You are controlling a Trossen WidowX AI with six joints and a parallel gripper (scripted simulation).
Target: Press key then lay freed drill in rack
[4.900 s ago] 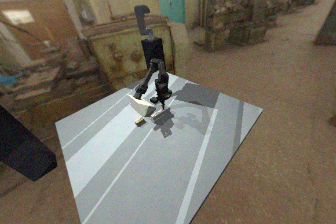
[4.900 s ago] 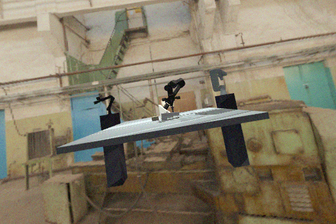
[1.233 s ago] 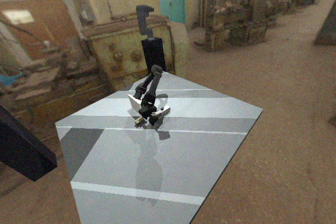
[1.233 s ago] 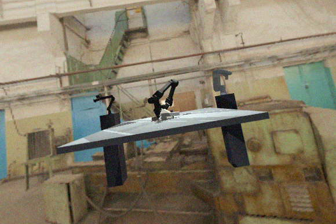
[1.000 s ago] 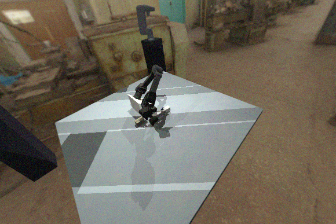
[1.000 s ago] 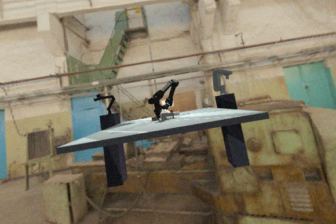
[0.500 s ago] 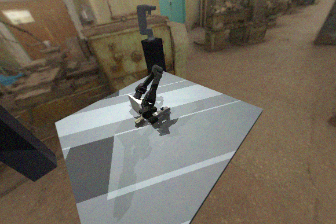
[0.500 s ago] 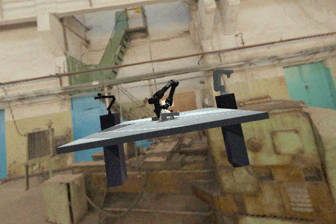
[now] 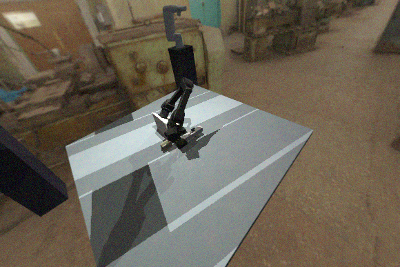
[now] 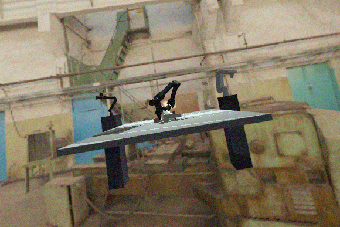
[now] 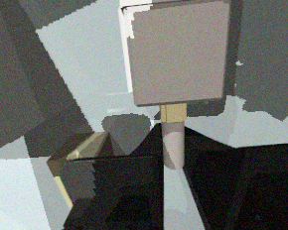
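The drill is 6 cm to the left of my gripper tip and 3 cm above it. Also, from my gripper tip: dark key (15 cm to the left, 3 cm above); then grey block (12 cm to the left, 1 cm above).
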